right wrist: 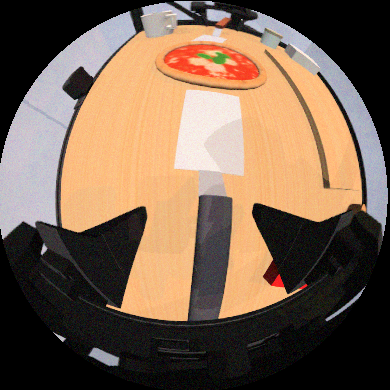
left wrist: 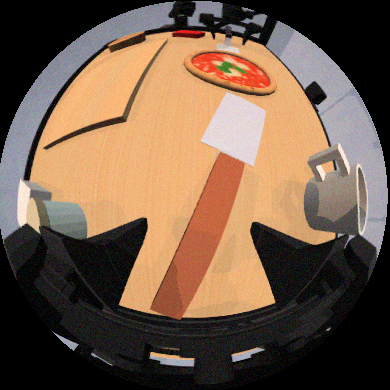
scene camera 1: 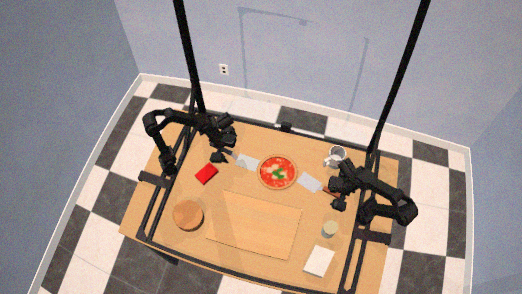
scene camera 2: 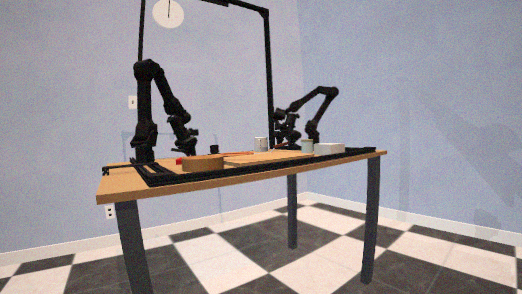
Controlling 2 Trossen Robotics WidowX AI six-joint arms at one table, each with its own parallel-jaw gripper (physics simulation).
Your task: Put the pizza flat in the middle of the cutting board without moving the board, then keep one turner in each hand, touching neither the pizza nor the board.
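The pizza (scene camera 1: 277,172) (left wrist: 231,72) (right wrist: 212,65) lies flat on the table, off the cutting board (scene camera 1: 256,224) (left wrist: 107,90). A turner with a brown handle (scene camera 1: 309,182) (left wrist: 211,225) lies at its right in scene camera 1. A turner with a dark handle (scene camera 1: 247,161) (right wrist: 212,250) lies at its left. Both blades point at the pizza. My left gripper (left wrist: 200,225) is open, low over the brown handle, which lies between its spread fingers without being gripped. My right gripper (right wrist: 201,210) is open, low over the dark handle, which lies between its spread fingers, also not gripped.
A mug (scene camera 1: 337,154) (left wrist: 332,200) stands beside the left gripper. A jar (scene camera 1: 330,229) (left wrist: 62,218) and a white box (scene camera 1: 319,261) are at the lower right in scene camera 1. A red block (scene camera 1: 206,173) lies near the right gripper; a round wooden piece (scene camera 1: 188,215) is at the lower left.
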